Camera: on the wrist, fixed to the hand. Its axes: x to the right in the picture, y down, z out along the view.
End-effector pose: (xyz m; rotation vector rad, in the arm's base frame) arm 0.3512 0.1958 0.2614 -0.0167 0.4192 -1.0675
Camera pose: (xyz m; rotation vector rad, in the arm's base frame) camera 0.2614 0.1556 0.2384 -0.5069 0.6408 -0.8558
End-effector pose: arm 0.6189 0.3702 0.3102 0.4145 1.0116 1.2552
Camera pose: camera 0.6360 0.3351 0.2170 0.0658 0.5777 1.5098
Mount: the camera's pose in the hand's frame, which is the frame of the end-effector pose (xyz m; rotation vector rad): 0.0047 -0.0907 -0.0443 -0.5401 -0.0574 0.0715
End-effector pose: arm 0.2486 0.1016 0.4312 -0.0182 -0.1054 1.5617
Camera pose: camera 0.3425 0.1078 0.3945 -0.4053 -0.5741 1.5647
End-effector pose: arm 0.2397 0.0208 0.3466 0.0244 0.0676 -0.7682
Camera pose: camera 0.1777 -0.0456 0.3023 -0.5055 0.2165 -0.6591
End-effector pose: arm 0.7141 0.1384 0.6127 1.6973 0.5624 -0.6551
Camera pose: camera 0.6620 0.2010 0.5529 1.1825 0.5735 -0.4465
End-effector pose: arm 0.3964 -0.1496 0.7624 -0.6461 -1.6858 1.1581
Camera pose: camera 0.4428 -0.1651 0.8508 -1.0167 -2.0568 0.7677
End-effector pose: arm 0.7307 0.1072 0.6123 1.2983 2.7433 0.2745
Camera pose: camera 0.6519 0.0491 0.6373 1.2184 2.3308 0.8925
